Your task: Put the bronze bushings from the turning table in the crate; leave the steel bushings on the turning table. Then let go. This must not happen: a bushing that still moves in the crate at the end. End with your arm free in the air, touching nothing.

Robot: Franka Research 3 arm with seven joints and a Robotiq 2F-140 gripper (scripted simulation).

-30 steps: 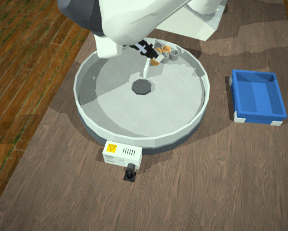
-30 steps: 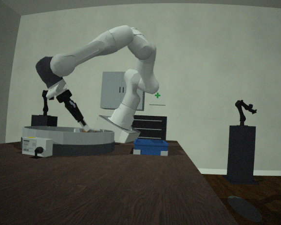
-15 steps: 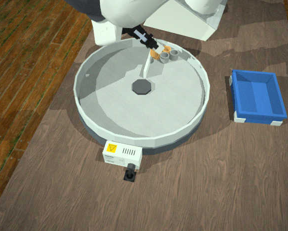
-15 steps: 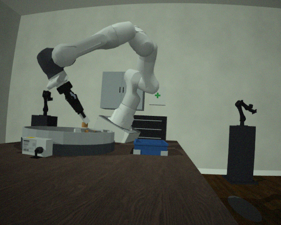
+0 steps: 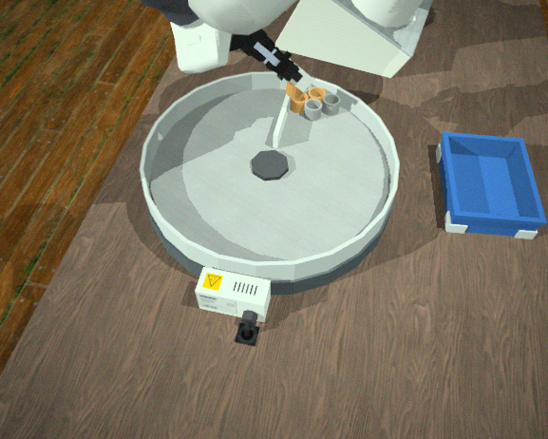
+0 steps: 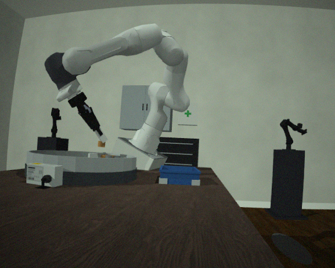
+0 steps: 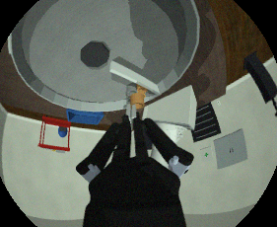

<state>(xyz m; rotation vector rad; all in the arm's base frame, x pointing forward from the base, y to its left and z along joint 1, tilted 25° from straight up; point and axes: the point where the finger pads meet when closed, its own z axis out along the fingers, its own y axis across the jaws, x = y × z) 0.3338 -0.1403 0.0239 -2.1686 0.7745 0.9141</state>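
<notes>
My gripper is now 40 mm short of the blue crate, 350 mm to the right of it and 140 mm above it. Also, from my hand: round turning table 100 mm ahead, 20 mm to the right, 110 mm below.
</notes>
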